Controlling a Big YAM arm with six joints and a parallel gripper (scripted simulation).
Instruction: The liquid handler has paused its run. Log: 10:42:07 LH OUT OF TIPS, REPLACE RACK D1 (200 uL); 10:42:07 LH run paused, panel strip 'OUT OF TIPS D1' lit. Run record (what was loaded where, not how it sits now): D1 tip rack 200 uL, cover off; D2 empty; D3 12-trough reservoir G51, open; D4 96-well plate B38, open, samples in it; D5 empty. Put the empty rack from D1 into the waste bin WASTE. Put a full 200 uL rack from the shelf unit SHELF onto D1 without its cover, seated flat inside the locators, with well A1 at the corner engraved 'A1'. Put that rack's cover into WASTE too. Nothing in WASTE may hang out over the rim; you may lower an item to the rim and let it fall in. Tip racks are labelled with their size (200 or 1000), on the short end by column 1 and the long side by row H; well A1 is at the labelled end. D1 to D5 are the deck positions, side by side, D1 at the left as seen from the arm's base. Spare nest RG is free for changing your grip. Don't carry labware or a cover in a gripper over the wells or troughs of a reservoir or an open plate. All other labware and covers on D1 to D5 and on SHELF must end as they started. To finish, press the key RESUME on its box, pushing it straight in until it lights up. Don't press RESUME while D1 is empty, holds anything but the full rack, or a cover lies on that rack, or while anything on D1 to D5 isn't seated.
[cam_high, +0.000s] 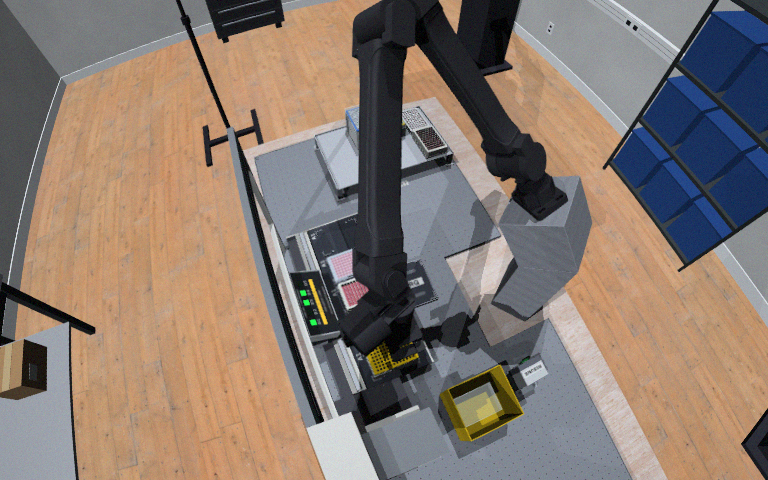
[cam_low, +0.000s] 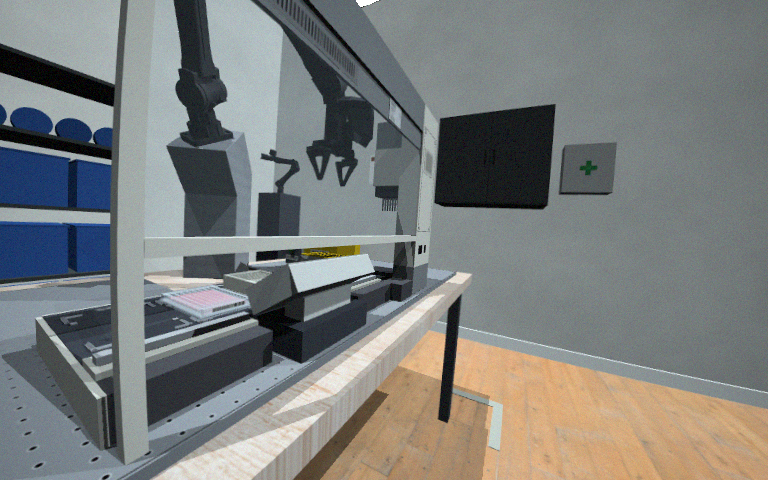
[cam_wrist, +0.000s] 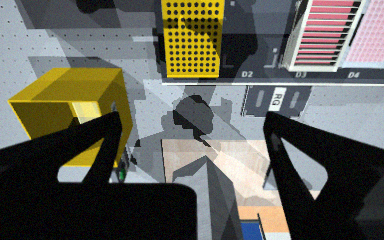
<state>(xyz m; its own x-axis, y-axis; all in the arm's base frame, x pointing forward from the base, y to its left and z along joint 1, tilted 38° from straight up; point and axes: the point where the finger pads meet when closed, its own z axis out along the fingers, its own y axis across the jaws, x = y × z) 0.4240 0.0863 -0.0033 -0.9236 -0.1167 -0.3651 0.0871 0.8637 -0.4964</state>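
Right now my hand is 22 cm above the yellow tip rack and 1 cm short of it. Round my hand: yellow waste bin 27 cm below, 24 cm to the left, 14 cm behind; then spare nest 30 cm below, 18 cm to the right, 17 cm behind; then frame bar 18 cm ahead, 17 cm to the right, 14 cm below.
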